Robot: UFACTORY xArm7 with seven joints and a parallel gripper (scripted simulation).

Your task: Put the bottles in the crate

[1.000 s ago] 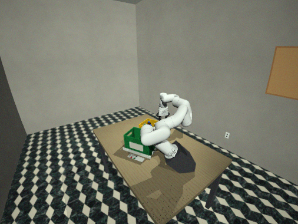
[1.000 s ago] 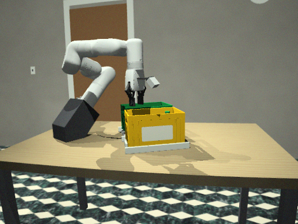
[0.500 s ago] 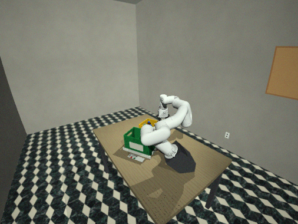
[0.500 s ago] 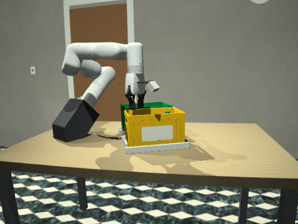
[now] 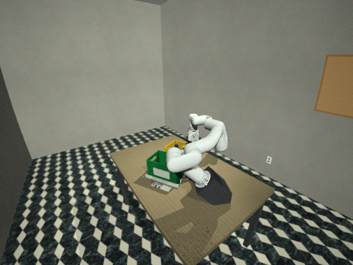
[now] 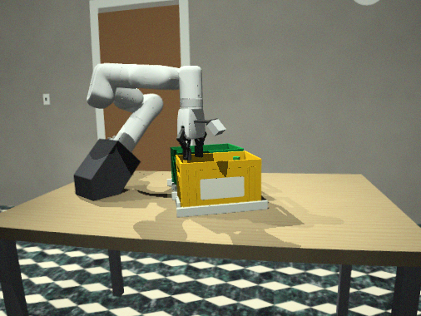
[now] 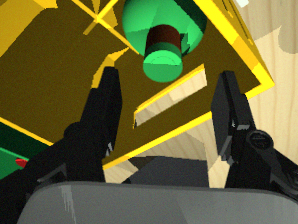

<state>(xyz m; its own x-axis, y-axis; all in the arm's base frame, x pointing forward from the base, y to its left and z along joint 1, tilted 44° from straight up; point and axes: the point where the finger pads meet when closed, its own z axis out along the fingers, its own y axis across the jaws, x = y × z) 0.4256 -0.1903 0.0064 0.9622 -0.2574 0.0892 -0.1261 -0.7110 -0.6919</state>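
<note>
Right now my hand is 110 mm above the green-capped bottle. Round my hand: yellow crate 40 mm ahead, 90 mm to the left, 110 mm below; then blue-capped bottle 140 mm ahead, 110 mm to the left, 110 mm below; then white-topped bottle 70 mm ahead, 60 mm to the left, 110 mm below.
</note>
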